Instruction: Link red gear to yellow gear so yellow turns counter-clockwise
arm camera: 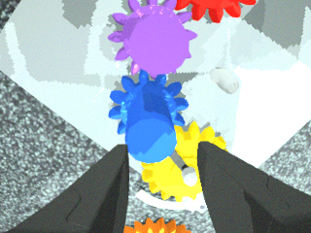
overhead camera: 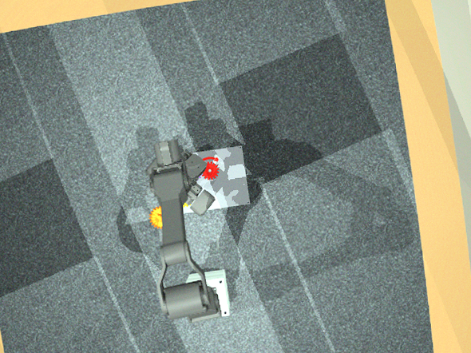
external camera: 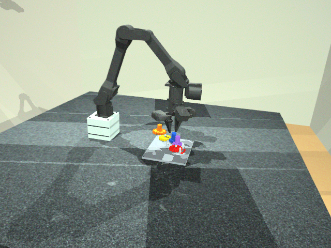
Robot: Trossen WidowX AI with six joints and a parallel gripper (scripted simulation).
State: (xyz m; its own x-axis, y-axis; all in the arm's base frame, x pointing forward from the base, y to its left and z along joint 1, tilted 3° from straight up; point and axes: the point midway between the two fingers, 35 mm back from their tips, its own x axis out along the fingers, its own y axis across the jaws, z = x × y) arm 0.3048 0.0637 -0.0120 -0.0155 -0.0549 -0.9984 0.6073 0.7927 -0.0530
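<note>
My gripper tip is 1 cm short of the blue gear and 3 cm above it. The rest, counted from my gripper tip: white arrow 6 cm behind, 3 cm to the left, 4 cm below; then purple gear 3 cm ahead, 2 cm to the right, 3 cm below; then yellow striped gear 4 cm behind, 1 cm to the left, 3 cm below.
</note>
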